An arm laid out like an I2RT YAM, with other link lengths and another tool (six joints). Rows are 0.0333 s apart.
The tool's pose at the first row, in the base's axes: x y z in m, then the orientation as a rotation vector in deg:
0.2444 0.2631 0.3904 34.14 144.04 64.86
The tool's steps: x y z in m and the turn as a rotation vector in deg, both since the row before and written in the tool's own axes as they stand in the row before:
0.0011 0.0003 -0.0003 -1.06 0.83 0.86
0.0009 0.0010 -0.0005 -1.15 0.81 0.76
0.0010 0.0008 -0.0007 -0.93 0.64 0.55
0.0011 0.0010 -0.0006 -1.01 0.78 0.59
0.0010 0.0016 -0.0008 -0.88 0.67 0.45
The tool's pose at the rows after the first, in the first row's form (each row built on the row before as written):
0.2434 0.2636 0.3907 34.65 143.95 66.91
0.2426 0.2643 0.3917 35.01 143.76 69.02
0.2416 0.2648 0.3927 35.22 143.57 70.70
0.2406 0.2655 0.3938 35.40 143.42 72.57
0.2398 0.2663 0.3955 35.47 143.26 74.18

